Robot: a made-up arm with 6 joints. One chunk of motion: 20 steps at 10 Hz.
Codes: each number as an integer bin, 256 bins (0 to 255) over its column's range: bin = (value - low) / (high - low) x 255, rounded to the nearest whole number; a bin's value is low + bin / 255 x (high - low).
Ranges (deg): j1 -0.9..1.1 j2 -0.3..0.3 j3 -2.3..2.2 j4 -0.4..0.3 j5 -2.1..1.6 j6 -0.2..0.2
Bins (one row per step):
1: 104 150 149 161 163 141
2: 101 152 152 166 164 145
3: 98 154 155 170 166 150
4: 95 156 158 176 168 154
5: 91 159 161 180 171 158
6: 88 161 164 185 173 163
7: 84 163 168 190 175 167
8: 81 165 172 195 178 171
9: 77 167 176 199 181 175
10: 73 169 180 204 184 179
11: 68 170 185 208 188 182
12: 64 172 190 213 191 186
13: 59 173 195 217 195 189
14: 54 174 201 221 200 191
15: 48 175 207 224 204 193
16: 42 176 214 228 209 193
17: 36 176 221 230 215 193
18: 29 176 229 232 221 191
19: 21 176 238 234 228 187
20: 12 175 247 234 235 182
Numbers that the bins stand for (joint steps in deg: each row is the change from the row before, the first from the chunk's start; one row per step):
1: -0.084 0.053 0.329 0.042 0.265 0.021
2: -0.108 0.058 0.382 0.056 0.280 0.027
3: -0.131 0.062 0.435 0.067 0.309 0.035
4: -0.155 0.067 0.488 0.083 0.338 0.042
5: -0.186 0.074 0.541 0.094 0.381 0.048
6: -0.210 0.079 0.594 0.108 0.410 0.056
7: -0.241 0.084 0.665 0.122 0.439 0.062
8: -0.265 0.088 0.735 0.135 0.483 0.068
9: -0.296 0.093 0.806 0.146 0.526 0.075
10: -0.327 0.098 0.876 0.160 0.570 0.081
11: -0.367 0.100 0.965 0.171 0.628 0.085
12: -0.398 0.105 1.053 0.185 0.671 0.092
13: -0.437 0.107 1.141 0.196 0.729 0.096
14: -0.476 0.109 1.247 0.207 0.802 0.100
15: -0.524 0.112 1.353 0.215 0.860 0.103
16: -0.571 0.114 1.476 0.226 0.933 0.103
17: -0.618 0.114 1.600 0.231 1.020 0.103
18: -0.673 0.114 1.741 0.237 1.107 0.100
19: -0.735 0.114 1.900 0.242 1.208 0.093
20: -0.806 0.112 2.059 0.242 1.310 0.085

